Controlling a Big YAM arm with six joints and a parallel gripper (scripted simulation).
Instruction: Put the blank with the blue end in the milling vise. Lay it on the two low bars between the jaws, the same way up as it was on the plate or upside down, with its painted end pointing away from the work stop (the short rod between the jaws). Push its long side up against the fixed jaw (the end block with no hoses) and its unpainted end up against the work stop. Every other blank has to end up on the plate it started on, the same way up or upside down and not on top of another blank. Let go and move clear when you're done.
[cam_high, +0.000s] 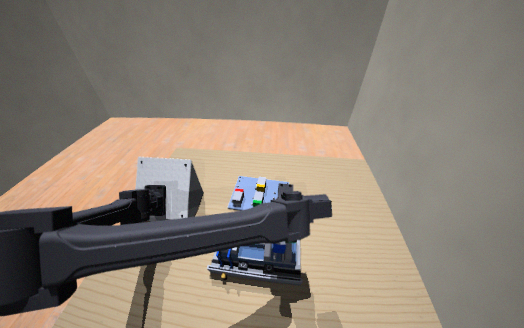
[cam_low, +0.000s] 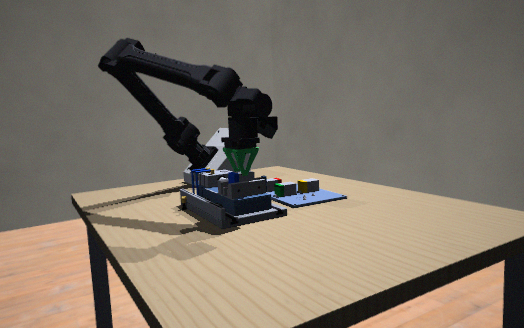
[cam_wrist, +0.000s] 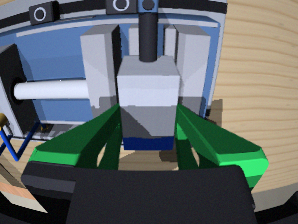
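My gripper is now 2 cm above the blue-ended blank. Also, from my hand: dark work stop rod 5 cm to the left, 3 cm below; then green-ended blank 8 cm behind, 21 cm to the left, 9 cm below; then vise 7 cm behind, 1 cm to the left, 8 cm below.
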